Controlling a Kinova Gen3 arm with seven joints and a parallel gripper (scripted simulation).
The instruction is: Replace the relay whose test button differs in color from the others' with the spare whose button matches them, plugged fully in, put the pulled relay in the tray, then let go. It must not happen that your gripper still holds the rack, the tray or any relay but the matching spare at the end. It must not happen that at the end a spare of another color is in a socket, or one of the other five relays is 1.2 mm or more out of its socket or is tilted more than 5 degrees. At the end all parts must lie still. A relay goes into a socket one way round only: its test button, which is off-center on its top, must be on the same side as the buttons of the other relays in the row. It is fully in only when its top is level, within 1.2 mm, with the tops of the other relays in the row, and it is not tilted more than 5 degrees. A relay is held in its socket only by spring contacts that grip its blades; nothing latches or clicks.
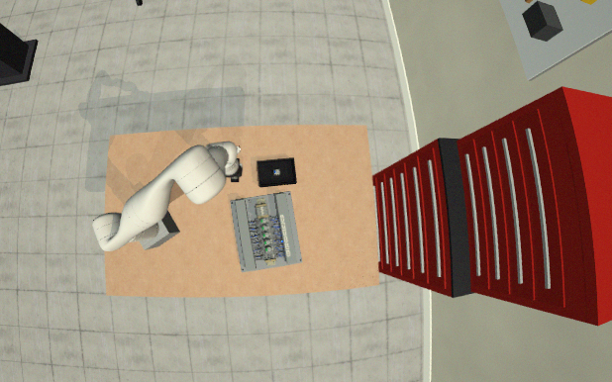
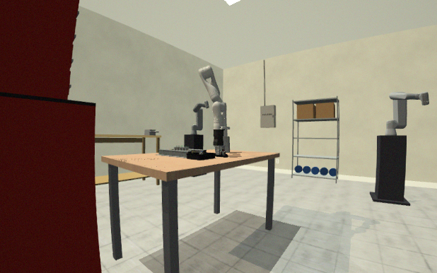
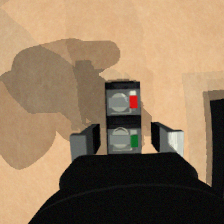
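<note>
The small black spare holder is 3 cm below my hand. The rest, counted from my hand: black tray: 18 cm ahead, 3 cm to the right, 2 cm below.
</note>
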